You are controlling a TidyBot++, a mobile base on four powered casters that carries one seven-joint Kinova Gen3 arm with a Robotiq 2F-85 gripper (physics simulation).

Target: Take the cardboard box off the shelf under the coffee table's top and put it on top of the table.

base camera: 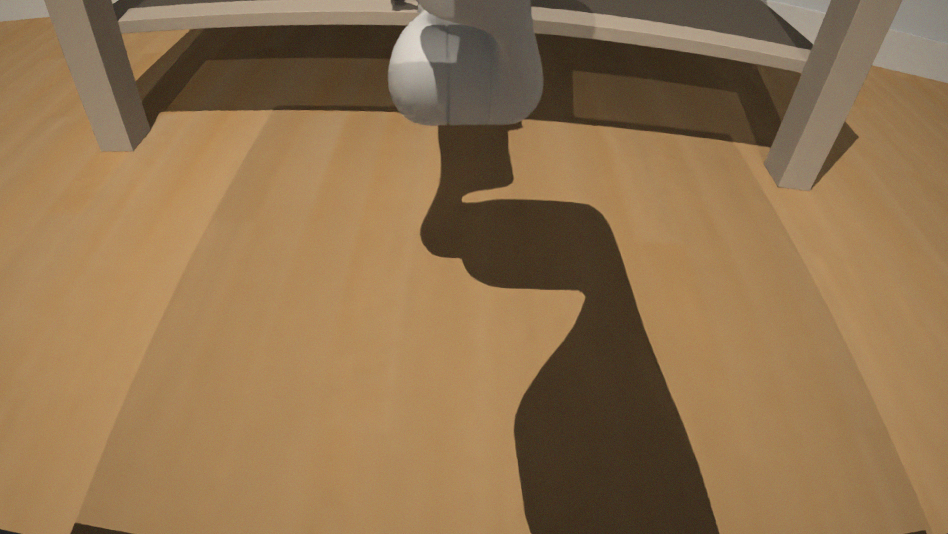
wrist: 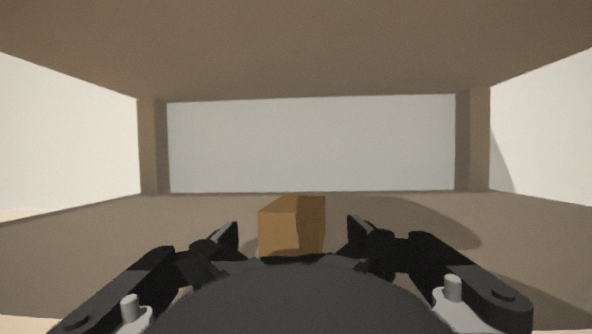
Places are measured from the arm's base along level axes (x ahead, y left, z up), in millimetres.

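Where they show: gripper, fingertip midpoint: (wrist: 293, 230).
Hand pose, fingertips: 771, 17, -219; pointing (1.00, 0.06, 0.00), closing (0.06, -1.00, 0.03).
Each offset is from my fingertips to the top centre of the thing, as dx, dy, dz. "*": to the spot under its first point. Level surfaces: height alone.
The cardboard box @(+38, -2, +13) (wrist: 285, 232) stands upright on the shelf (wrist: 210, 212) (base camera: 265, 15) in the wrist view, a little left of the middle, with its lower end hidden by my gripper's body. My gripper (wrist: 293, 230) is open, inside the gap between the shelf and the underside of the coffee table's top @(* +143, -8, +222) (wrist: 300, 45). In the wrist view its fingertips show to the left and right of the box, with space on both sides; how deep the box lies relative to them is hard to tell. The box does not show in the base camera view.
Two far table legs (wrist: 148, 145) (wrist: 479, 140) stand behind the box, with a pale wall (wrist: 310, 145) beyond. In the base camera view the near legs (base camera: 109, 86) (base camera: 822, 99) stand left and right of the arm (base camera: 464, 72), whose shadow falls on the wooden floor @(dz -178) (base camera: 298, 364).
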